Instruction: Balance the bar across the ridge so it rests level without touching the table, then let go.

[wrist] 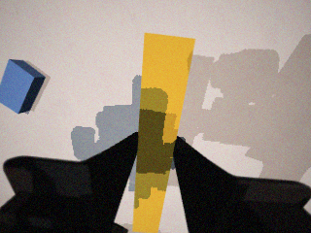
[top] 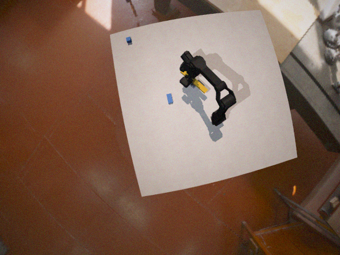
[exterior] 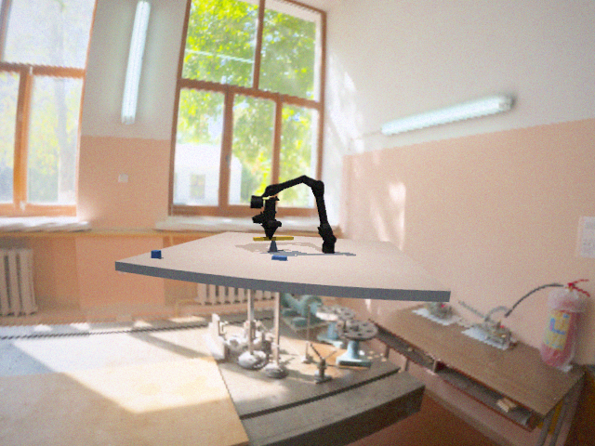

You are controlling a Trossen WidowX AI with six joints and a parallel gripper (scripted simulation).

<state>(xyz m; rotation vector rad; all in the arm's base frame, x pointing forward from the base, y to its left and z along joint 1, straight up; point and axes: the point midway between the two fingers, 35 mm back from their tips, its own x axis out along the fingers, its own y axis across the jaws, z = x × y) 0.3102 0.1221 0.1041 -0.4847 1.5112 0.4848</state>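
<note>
Now: the yellow bar 2 cm behind my gripper tip and 2 cm to the right of it. Also, from my gripper tip: blue cube: 43 cm ahead, 38 cm to the left, 5 cm below.
</note>
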